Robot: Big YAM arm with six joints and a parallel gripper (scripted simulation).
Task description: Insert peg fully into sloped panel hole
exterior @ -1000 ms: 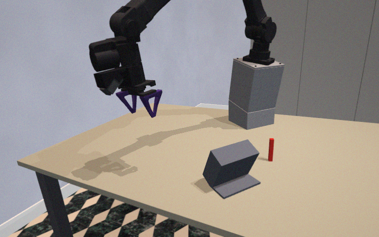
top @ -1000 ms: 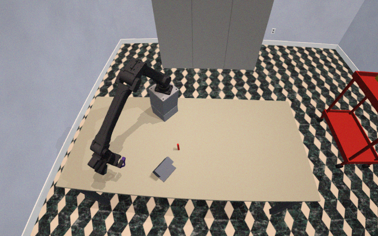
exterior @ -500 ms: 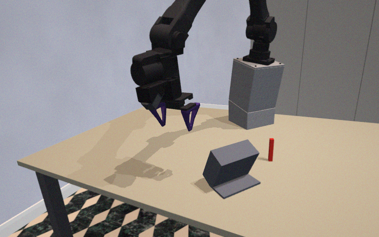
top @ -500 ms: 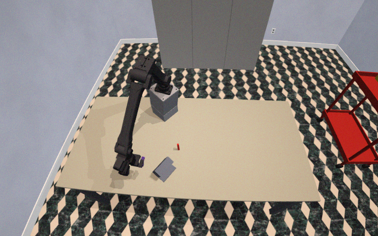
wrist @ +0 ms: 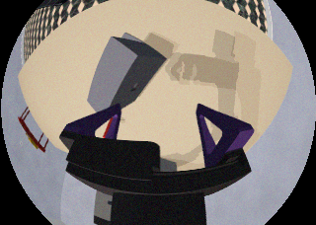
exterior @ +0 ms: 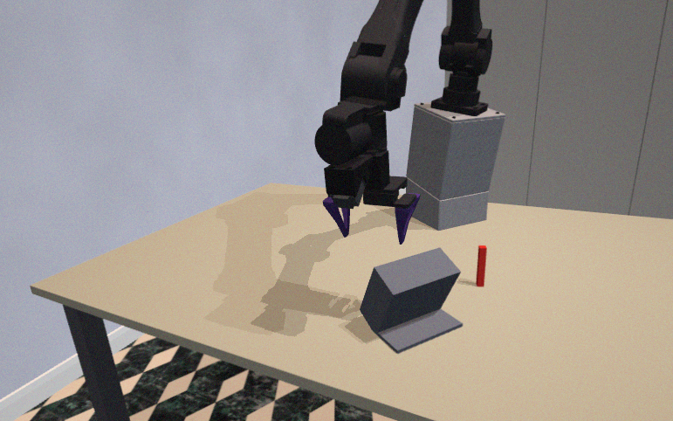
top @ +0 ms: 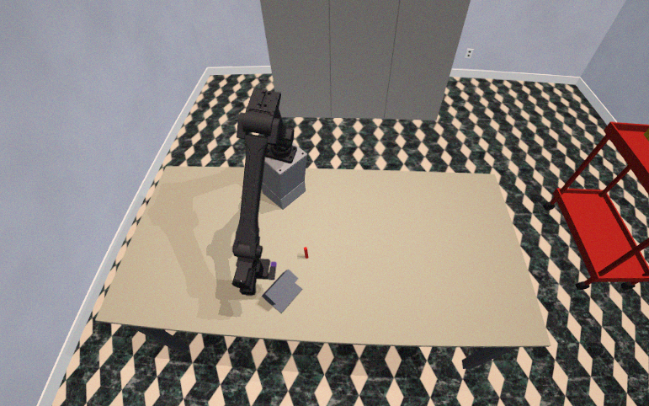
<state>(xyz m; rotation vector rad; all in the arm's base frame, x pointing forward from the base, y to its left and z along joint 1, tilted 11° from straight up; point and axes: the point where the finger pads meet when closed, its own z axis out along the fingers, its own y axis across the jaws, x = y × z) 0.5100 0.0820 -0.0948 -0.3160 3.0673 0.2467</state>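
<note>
Now: hand 190 mm past the red peg, 120 mm to the right of it and 110 mm above it.
</note>
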